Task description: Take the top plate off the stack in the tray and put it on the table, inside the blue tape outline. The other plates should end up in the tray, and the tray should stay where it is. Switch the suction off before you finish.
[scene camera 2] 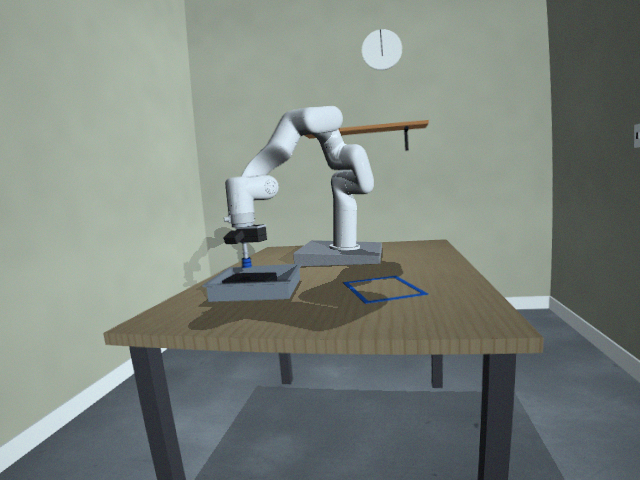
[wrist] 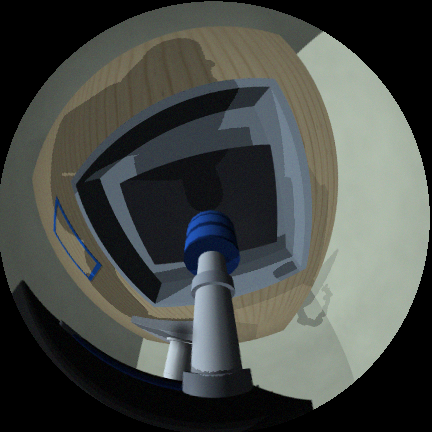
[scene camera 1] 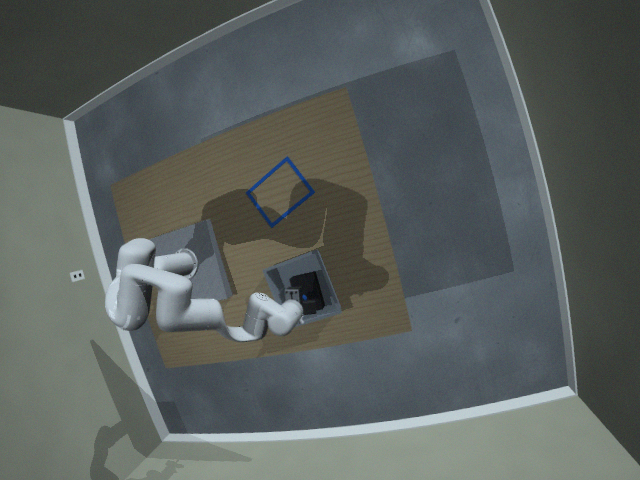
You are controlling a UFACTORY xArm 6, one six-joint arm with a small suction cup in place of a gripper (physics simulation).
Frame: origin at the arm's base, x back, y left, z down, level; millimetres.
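Seen in the pictures: hand, tool point: [scene camera 2: 247, 266] [wrist: 210, 232] [scene camera 1: 303, 298]; arm's base, link origin: [scene camera 2: 344, 247] [wrist: 182, 340] [scene camera 1: 185, 263].
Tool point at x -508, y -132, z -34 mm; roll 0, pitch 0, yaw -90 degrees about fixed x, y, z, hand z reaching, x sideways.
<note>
Offsets run from my tool point to a thing's top centre. Level surfaces: height alone.
The grey tray @(dx +13, dy +21, dz +23 mm) [scene camera 1: 328, 289] [scene camera 2: 253, 292] [wrist: 304, 200] stands on the table and holds a stack of dark plates. The black top plate @(dx -2, dy +8, dz +28 mm) [scene camera 1: 311, 283] [scene camera 2: 250, 277] [wrist: 250, 185] lies flat. How many plates are beneath it cannot be told. My gripper, a blue suction cup [scene camera 1: 304, 297] [scene camera 2: 246, 264] [wrist: 210, 235], hangs upright a short way above the plate, with a gap between; it is open and holds nothing. Its shadow falls on the plate in the wrist view. The blue tape outline [scene camera 1: 300, 175] [scene camera 2: 396, 298] [wrist: 95, 271] lies on the table apart from the tray, partly in the arm's shadow.
The arm's grey base block [scene camera 1: 217, 276] [scene camera 2: 310, 258] stands on the wooden table @(dz +73 mm) [scene camera 1: 330, 129] [scene camera 2: 439, 322] [wrist: 240, 55]. The tray's raised walls surround the stack. A wooden shelf [scene camera 2: 385, 127] is on the wall behind the arm.
</note>
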